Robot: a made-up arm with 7 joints.
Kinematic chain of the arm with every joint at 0, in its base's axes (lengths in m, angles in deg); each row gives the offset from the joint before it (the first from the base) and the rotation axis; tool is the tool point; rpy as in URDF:
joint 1: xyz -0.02 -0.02 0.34 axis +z
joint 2: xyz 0 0 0.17 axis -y
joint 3: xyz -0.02 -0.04 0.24 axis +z
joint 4: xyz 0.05 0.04 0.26 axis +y
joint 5: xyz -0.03 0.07 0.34 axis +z
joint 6: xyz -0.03 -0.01 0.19 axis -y
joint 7: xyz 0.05 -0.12 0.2 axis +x
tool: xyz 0 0.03 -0.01 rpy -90 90 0
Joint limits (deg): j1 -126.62..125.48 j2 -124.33..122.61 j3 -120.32..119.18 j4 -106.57..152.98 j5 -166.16..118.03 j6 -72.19..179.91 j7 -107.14..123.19
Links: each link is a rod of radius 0.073 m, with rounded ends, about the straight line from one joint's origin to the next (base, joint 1, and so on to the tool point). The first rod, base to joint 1, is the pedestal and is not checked.
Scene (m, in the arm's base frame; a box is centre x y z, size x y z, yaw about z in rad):
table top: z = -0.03
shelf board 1: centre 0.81 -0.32 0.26 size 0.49 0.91 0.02 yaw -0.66
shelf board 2: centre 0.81 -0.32 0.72 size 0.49 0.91 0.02 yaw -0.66
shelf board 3: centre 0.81 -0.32 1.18 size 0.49 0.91 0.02 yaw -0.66
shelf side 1: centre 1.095 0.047 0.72 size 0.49 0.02 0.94 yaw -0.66
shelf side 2: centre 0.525 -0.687 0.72 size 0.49 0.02 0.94 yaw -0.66
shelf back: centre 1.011 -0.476 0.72 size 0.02 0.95 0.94 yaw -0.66
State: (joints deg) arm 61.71 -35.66 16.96 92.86 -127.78 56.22 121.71
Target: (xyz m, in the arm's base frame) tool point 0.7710 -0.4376 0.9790
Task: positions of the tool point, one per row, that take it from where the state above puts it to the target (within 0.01 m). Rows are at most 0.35 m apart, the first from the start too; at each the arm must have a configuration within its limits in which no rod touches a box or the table.
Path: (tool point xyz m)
1: -0.0771 0.8066 0.6243
2: -0.0617 0.7153 0.6759
3: -0.0555 0.6289 0.7089
4: -0.0534 0.5500 0.7223
5: -0.0511 0.4776 0.7175
6: 0.1908 0.4973 0.7761
7: 0.4542 0.3998 0.8200
8: 0.6742 0.1808 0.8563
9: 0.7891 -0.1228 0.9023
10: 0.7710 -0.4376 0.9790

